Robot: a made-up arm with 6 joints. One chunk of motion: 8 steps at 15 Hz.
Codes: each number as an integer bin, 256 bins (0 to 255) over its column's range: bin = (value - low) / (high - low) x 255, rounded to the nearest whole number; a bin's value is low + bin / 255 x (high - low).
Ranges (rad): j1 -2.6..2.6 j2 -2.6..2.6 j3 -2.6..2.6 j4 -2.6..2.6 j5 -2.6..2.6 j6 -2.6..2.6
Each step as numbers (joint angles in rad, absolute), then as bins.
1 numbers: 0.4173 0.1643 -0.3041 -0.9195 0.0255 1.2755
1 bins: 148 136 113 82 129 190
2 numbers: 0.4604 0.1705 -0.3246 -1.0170 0.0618 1.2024
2 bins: 150 136 112 78 131 186
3 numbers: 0.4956 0.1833 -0.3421 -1.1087 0.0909 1.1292
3 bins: 152 136 111 73 132 183
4 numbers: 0.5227 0.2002 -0.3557 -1.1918 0.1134 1.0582
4 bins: 153 137 110 69 133 179
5 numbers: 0.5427 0.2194 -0.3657 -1.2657 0.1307 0.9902
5 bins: 154 138 110 65 134 176
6 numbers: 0.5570 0.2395 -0.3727 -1.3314 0.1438 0.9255
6 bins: 155 139 109 62 135 173
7 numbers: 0.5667 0.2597 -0.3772 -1.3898 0.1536 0.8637
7 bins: 155 140 109 59 135 170
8 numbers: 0.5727 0.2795 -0.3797 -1.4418 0.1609 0.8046
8 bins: 156 141 109 57 135 167
